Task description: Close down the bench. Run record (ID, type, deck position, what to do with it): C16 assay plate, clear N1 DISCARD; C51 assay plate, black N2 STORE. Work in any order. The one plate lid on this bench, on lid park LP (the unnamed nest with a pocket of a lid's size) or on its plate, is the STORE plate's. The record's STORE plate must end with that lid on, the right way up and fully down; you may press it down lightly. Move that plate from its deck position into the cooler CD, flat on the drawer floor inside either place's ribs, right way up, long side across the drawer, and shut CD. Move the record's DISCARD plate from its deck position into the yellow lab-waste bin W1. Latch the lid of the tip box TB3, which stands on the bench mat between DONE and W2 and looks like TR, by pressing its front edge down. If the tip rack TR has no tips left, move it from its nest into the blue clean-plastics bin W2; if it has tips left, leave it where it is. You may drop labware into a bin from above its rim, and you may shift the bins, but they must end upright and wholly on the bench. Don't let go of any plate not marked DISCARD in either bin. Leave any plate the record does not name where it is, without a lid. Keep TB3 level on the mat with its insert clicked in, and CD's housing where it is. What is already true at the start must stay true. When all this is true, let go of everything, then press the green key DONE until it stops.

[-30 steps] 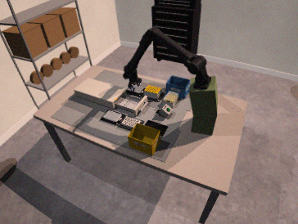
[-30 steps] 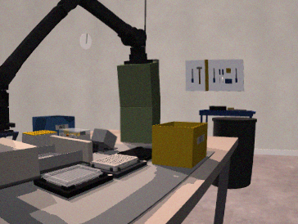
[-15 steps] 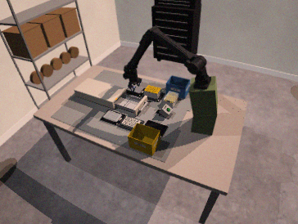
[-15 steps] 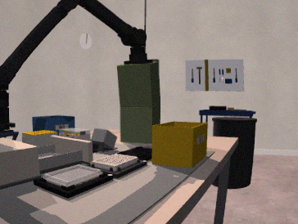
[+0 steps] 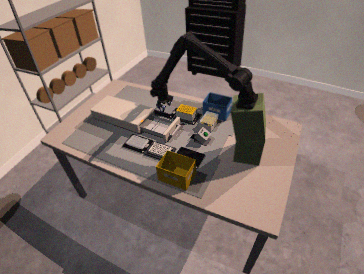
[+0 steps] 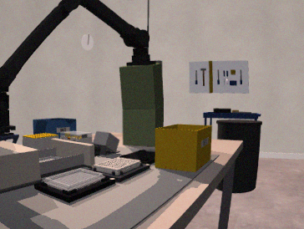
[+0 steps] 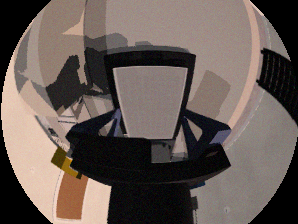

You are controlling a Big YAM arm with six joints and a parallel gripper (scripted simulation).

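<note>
The clear plate lid is right at my hand. The rest, counted from my hand: black plate (10 mm below); black nest N2 (20 mm below); yellow-topped tip rack TR (180 mm behind, 10 mm to the right, 20 mm above).
</note>
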